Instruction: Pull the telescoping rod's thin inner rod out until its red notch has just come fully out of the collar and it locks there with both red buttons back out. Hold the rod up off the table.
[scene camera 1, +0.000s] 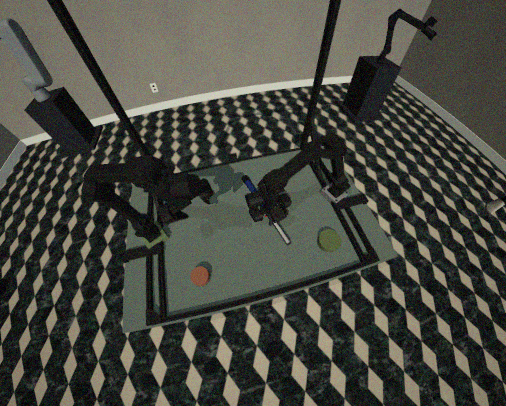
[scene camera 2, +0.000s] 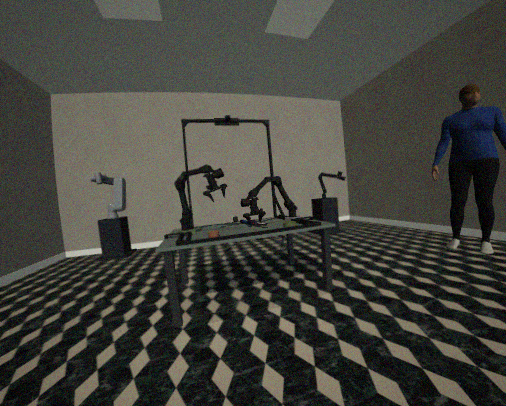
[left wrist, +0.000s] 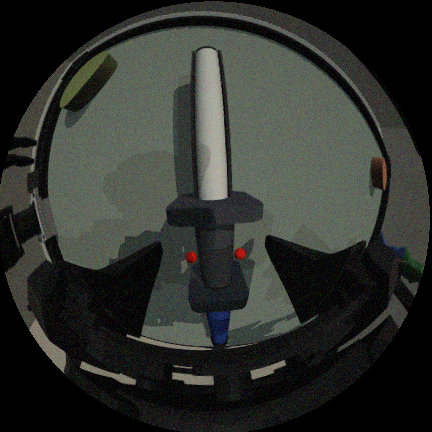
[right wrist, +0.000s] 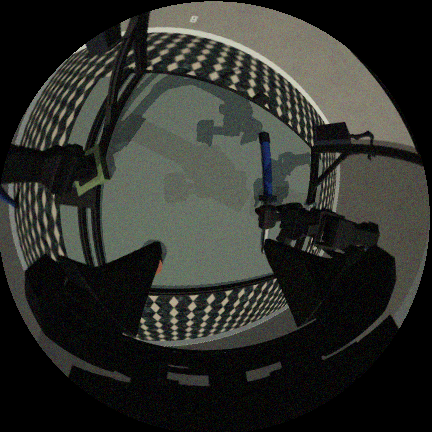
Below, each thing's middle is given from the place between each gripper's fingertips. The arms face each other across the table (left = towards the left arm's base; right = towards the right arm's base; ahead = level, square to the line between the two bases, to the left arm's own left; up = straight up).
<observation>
My left gripper is now 4 cm past the pale inner rod (left wrist: 209, 124), 1 cm to the left of it and 1 cm below it. The rest, counted from my left hand: telescoping rod (left wrist: 216, 285): 5 cm behind, 2 cm to the right, 1 cm above.
The telescoping rod lies 26 cm to the left of my right hand, 22 cm below it and 8 cm behind it. The rest, counted from my right hand: pale inner rod (27 cm to the left, 22 cm below, 7 cm behind).
</observation>
